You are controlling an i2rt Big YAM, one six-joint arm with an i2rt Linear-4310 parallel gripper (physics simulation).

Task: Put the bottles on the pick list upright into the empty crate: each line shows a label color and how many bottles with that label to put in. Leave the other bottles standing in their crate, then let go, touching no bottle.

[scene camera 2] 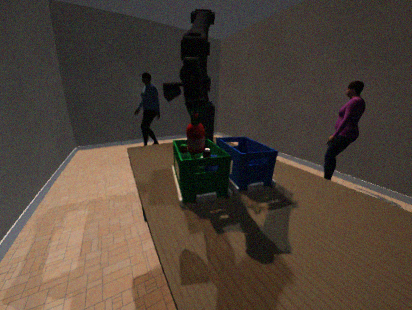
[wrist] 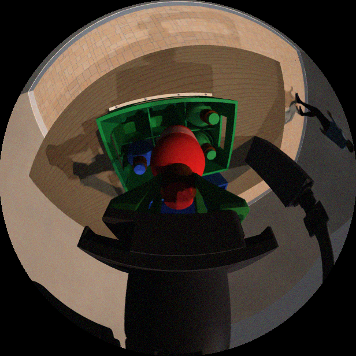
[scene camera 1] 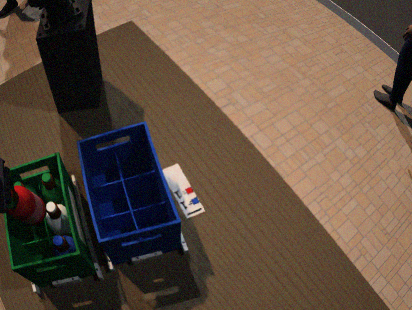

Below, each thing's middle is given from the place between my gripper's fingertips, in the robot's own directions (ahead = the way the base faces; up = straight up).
Labels:
I see my gripper 30 mm short of the pick list [scene camera 1: 179,185], 410 mm to the right of it and 280 mm above it.

